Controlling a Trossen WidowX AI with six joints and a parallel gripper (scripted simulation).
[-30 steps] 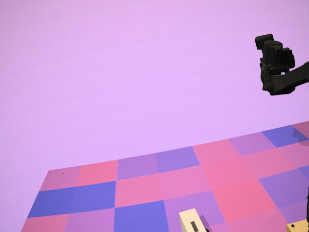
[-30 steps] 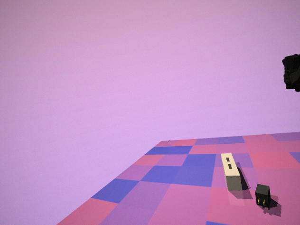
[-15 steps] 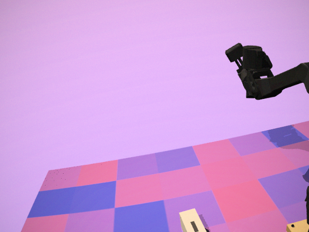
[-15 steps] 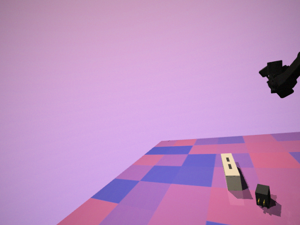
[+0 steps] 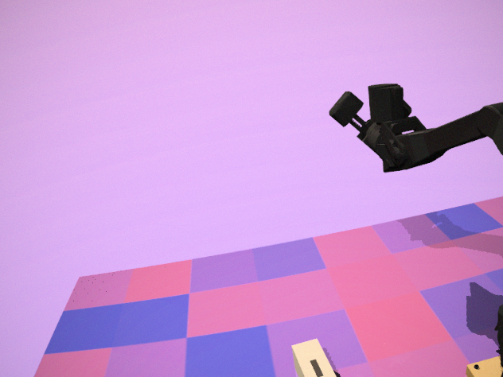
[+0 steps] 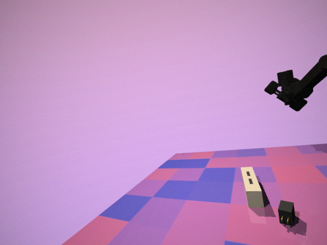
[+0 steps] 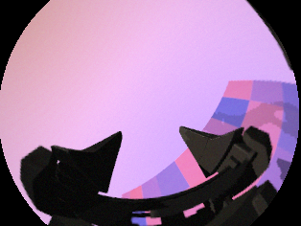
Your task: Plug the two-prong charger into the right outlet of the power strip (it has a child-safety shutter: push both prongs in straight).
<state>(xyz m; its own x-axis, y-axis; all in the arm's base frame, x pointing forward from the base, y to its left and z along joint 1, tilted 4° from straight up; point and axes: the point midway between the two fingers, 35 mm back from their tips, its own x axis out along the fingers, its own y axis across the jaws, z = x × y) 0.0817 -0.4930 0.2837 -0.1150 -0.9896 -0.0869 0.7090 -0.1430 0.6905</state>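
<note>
Now: gripper tip 150 mm short of the charger, 580 mm to the right of it and 300 mm above it.
</note>
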